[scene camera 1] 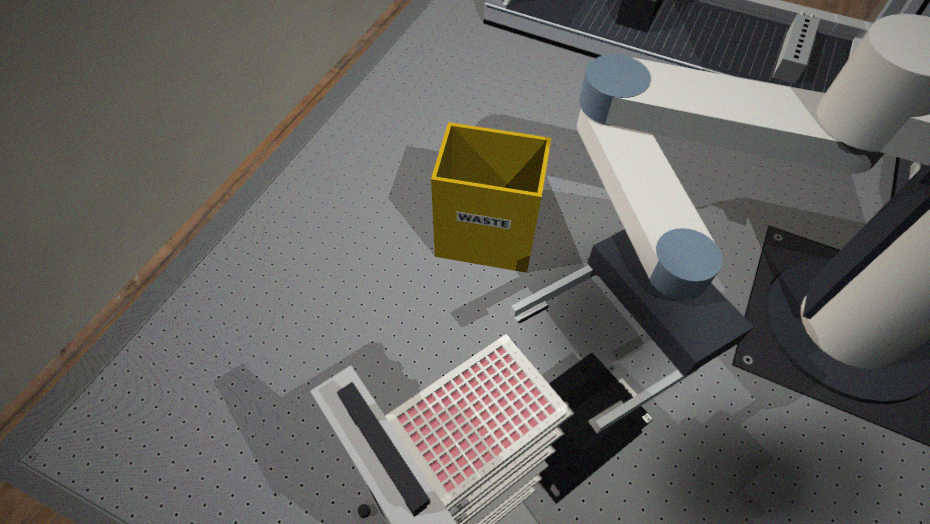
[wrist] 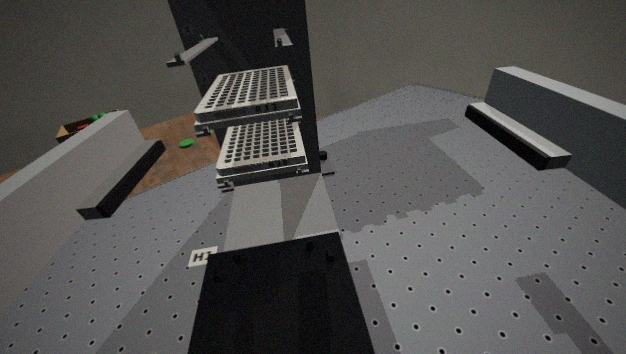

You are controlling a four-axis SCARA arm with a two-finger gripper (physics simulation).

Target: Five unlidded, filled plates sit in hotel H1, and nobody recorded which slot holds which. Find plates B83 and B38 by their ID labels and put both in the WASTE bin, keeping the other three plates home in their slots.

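Places are measured from the arm's base along level axes (x ahead, y left, z up), in centimetres.
Pixels of known places: gripper, fingertip midpoint: (scene camera 1: 552,366) (wrist: 312,109); arm's base, origin of the base link: (scene camera 1: 844,330).
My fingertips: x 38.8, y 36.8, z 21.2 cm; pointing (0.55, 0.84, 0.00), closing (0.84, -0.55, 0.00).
Ahead of a thing's pixels: the offset from my fingertips to its top centre. "spot": to the spot under its first point. Level surfaces: height alone.
Hotel H1 (scene camera 1: 383,449) (wrist: 245,30) is a dark tower holding filled plates one above another. Its top plate @(dx +3.2, dy +15.2, dz +18.9 cm) (scene camera 1: 481,416) shows pink wells in the scene view; edges of several plates show below it. In the wrist view an upper plate @(dx +3.2, dy +15.2, dz -2.3 cm) (wrist: 250,90) and a lower plate @(dx +3.2, dy +15.2, dz -7.7 cm) (wrist: 265,145) sit on brackets, with an empty bracket pair above them. Their front labels are too blurred to read surely. The yellow WASTE bin @(dx +20.0, dy -27.0, dz +0.1 cm) (scene camera 1: 484,244) stands upright, and its visible interior holds no plate. My gripper (scene camera 1: 566,365) (wrist: 312,109) is open and empty, beside the hotel and facing its slots.
A low black stand (scene camera 1: 579,449) (wrist: 280,305) lies in front of the hotel, near the H1 label @(spot: dx -8.1, dy +14.9, dz -19.9 cm) (wrist: 202,256). A long dark tray @(dz -15.0 cm) (scene camera 1: 715,45) with a grey slotted block @(spot: dx -17.9, dy -88.2, dz -10.4 cm) (scene camera 1: 795,52) is at the back. A green disc (wrist: 186,143) lies on the wooden floor.
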